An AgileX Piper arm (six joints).
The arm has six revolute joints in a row. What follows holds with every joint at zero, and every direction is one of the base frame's.
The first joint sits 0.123 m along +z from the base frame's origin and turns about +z.
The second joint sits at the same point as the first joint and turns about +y.
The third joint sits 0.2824 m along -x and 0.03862 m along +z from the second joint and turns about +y.
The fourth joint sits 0.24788 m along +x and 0.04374 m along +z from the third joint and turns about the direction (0.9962, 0, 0.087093).
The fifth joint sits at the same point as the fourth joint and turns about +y.
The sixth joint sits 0.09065 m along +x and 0.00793 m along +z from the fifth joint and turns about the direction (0.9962, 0, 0.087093).
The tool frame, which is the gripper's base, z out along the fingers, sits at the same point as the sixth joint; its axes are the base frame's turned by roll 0, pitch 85.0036 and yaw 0 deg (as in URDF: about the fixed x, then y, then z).
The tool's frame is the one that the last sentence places.
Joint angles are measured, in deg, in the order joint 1, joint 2, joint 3, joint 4, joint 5, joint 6. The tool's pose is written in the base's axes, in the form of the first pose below.
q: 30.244 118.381 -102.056 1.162 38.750 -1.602
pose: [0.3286, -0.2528, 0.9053, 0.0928, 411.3, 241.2, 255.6]
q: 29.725 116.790 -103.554 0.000 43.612 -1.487
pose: [0.3169, -0.2543, 0.9103, 0.0797, 407.5, 232.7, 271.9]
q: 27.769 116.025 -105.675 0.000 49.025 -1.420
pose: [0.2978, -0.2399, 0.9214, 0.0697, 410.0, 215.9, 284.3]
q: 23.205 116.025 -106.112 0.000 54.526 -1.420
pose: [0.2588, -0.2057, 0.9425, 0.0498, 419.6, 179.9, 281.9]
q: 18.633 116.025 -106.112 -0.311 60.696 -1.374
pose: [0.2092, -0.1706, 0.9624, 0.0291, 424.6, 142.7, 277.4]
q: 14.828 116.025 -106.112 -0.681 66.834 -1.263
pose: [0.1582, -0.1396, 0.9774, 0.0130, 424.5, 111.3, 273.8]
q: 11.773 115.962 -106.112 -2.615 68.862 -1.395
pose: [0.1430, -0.1186, 0.9825, -0.0093, 427.2, 85.1, 273.4]
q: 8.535 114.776 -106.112 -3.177 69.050 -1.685
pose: [0.1515, -0.0939, 0.9838, -0.0181, 428.0, 59.5, 282.4]
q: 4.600 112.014 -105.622 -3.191 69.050 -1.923
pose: [0.1703, -0.0614, 0.9832, -0.0233, 422.3, 29.2, 300.6]
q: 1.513 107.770 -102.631 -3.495 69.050 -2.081
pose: [0.1803, -0.0364, 0.9824, -0.0309, 406.1, 5.5, 316.6]
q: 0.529 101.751 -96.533 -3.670 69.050 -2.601
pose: [0.1792, -0.0327, 0.9827, -0.0347, 378.4, -1.9, 327.7]
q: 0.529 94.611 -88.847 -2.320 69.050 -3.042
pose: [0.1747, -0.0345, 0.9837, -0.0237, 343.6, -0.3, 334.7]
